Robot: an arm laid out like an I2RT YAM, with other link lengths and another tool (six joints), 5 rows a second.
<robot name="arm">
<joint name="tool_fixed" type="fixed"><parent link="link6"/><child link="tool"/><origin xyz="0.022 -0.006 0.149" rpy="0.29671 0 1.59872"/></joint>
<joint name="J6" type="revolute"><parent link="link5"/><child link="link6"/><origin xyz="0.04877 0 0.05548" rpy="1.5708 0 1.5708"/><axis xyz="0 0 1"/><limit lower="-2.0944" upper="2.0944"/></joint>
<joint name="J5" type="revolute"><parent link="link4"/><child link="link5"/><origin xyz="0.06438 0.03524 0.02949" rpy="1.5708 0 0"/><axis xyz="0 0 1"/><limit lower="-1.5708" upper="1.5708"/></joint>
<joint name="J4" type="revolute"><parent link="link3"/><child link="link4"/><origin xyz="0.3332 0.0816 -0.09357" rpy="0 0 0"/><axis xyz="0 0 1"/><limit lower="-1.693" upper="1.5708"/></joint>
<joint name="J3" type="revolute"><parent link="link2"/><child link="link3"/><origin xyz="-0.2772 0 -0.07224" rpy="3.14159 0 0"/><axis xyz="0 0 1"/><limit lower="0" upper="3.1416"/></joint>
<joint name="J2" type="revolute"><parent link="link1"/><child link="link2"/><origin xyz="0.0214 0.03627 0.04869" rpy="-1.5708 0 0"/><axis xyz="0 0 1"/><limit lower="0" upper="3.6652"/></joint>
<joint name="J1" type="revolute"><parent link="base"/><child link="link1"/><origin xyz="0 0 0.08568" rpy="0 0 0"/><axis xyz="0 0 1"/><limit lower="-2.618" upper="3.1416"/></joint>
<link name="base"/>
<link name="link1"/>
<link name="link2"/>
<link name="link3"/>
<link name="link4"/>
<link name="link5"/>
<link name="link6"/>
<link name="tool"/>
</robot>
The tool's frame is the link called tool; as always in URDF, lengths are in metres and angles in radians.
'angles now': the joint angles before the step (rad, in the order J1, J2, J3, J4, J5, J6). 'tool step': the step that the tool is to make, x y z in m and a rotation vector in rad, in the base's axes. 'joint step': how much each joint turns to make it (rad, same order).
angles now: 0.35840 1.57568 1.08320 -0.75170 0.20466 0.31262
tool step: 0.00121 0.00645 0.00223 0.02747 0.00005 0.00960
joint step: 0.00113 -0.00114 0.00839 0.00000 -0.02709 0.00037
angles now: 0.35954 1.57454 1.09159 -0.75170 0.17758 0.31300
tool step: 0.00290 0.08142 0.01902 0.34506 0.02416 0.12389
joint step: 0.01526 0.00000 0.05607 0.04616 -0.34715 0.02403
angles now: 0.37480 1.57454 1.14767 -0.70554 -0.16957 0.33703
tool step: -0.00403 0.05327 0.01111 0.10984 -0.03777 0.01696
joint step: 0.09079 0.00000 0.00418 0.09538 -0.04043 0.10681
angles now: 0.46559 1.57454 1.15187 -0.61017 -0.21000 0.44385
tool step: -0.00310 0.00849 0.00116 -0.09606 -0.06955 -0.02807
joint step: 0.08507 0.00037 -0.00001 0.01907 0.15945 0.03548
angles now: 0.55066 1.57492 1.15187 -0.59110 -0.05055 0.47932
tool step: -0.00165 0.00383 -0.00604 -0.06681 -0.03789 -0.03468
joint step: 0.05454 0.02020 -0.00115 0.01639 0.11216 0.03548
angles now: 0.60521 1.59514 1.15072 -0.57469 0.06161 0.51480
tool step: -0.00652 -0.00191 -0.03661 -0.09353 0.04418 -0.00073
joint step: 0.02862 0.08317 -0.00039 -0.00685 0.05836 0.00115
